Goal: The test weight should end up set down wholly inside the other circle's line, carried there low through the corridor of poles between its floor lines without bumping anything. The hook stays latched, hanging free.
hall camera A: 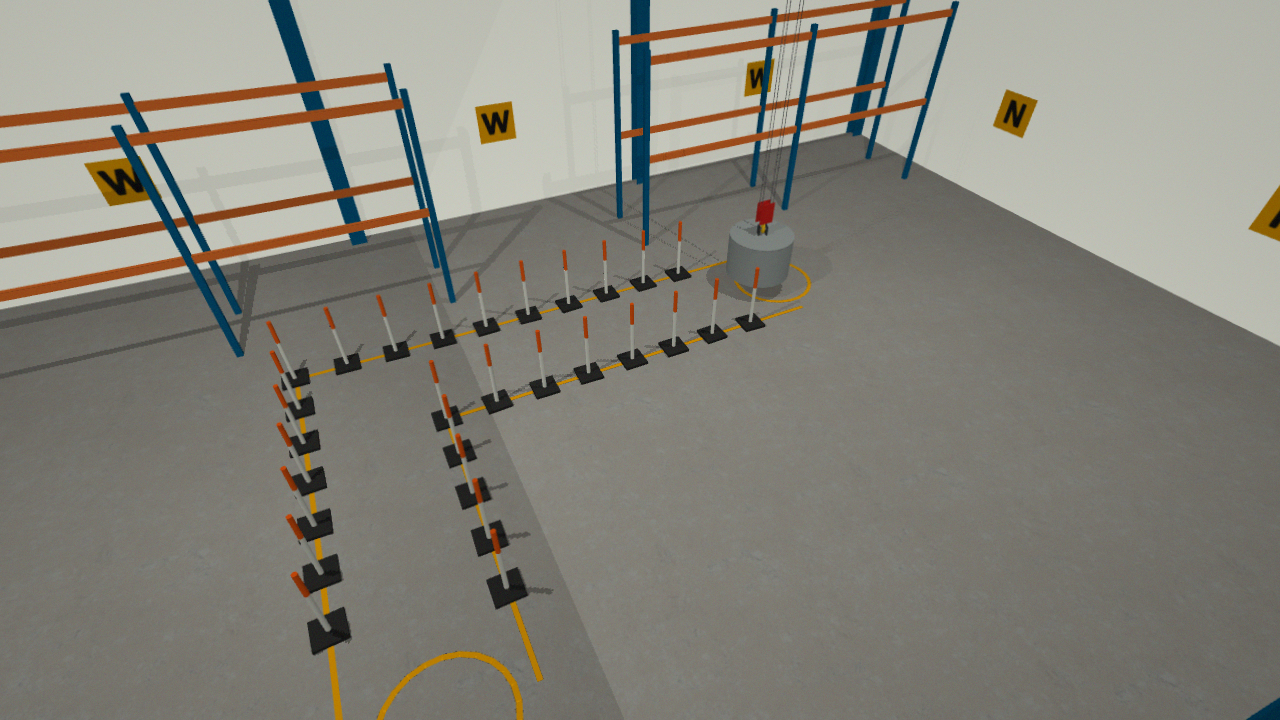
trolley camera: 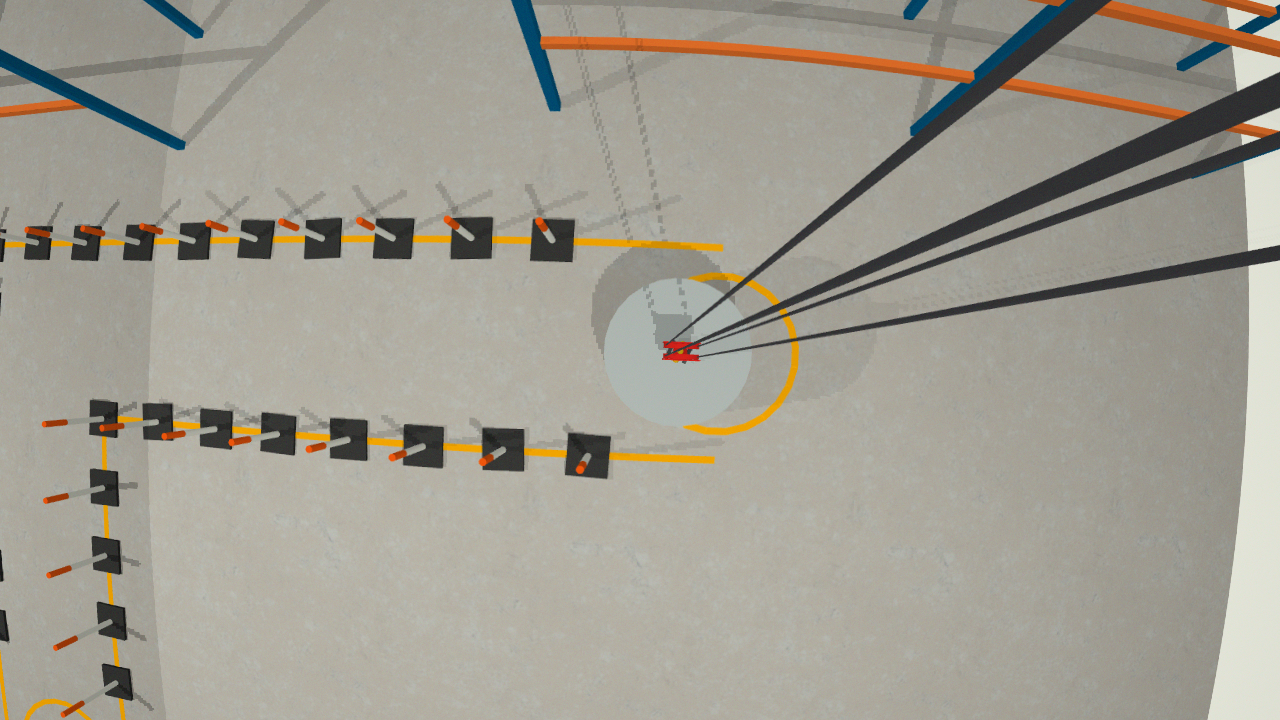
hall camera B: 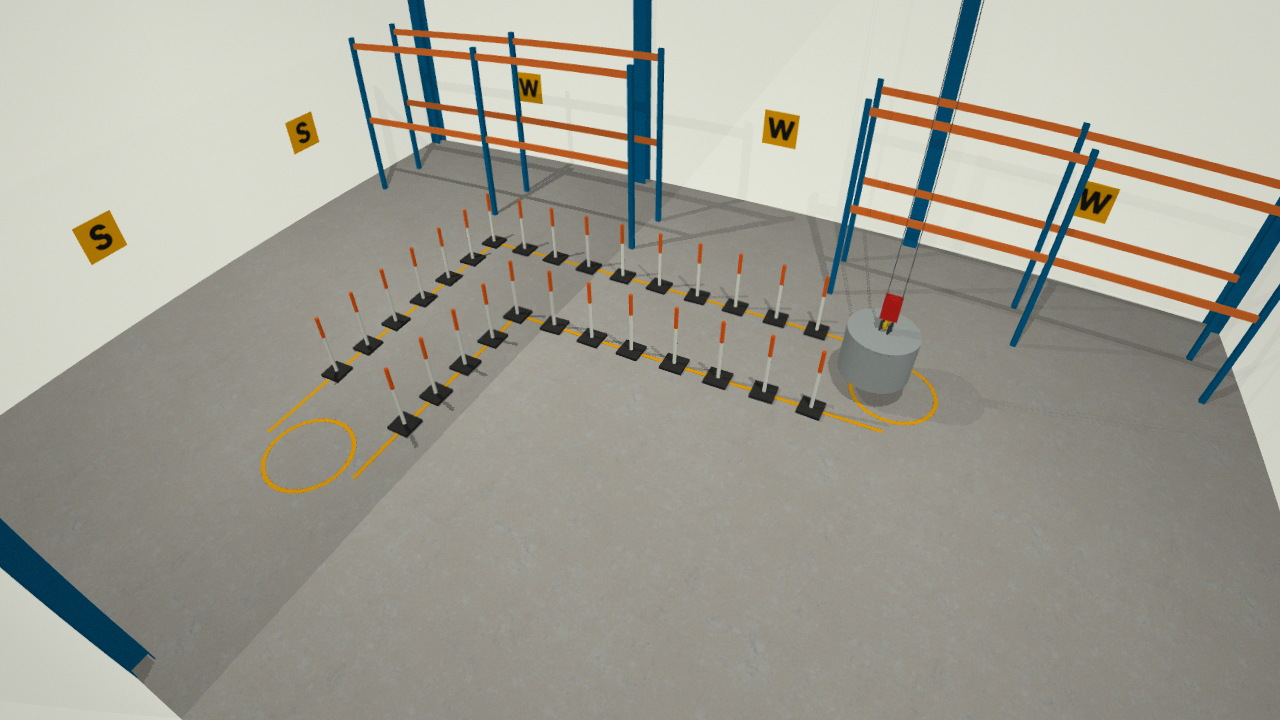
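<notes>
The test weight [hall camera A: 759, 261] [hall camera B: 878, 360] [trolley camera: 640, 380], a grey cylinder, hangs upright a little above the floor, its shadow apart from it. My hook [hall camera A: 762, 229] [hall camera B: 886, 325] [trolley camera: 681, 351], under a red block, is shut on its top. The weight is partly over the near circle [hall camera A: 809, 286] [hall camera B: 936, 400] [trolley camera: 795, 353], shifted toward the corridor mouth, between the ends of the floor lines [hall camera A: 787, 311] [hall camera B: 859, 424] [trolley camera: 662, 458]. The other circle [hall camera A: 460, 654] [hall camera B: 313, 420] [trolley camera: 51, 701] lies at the far end of the L-shaped corridor; it is cut off in hall camera A and the trolley view.
Orange-tipped poles on black bases line both sides of the corridor; the end poles [hall camera A: 750, 321] [hall camera B: 810, 407] [trolley camera: 588, 455] [trolley camera: 552, 240] stand close to the weight. Blue and orange racks [hall camera A: 646, 197] [hall camera B: 948, 235] [trolley camera: 546, 80] stand along the W wall, beyond the corridor's outer line.
</notes>
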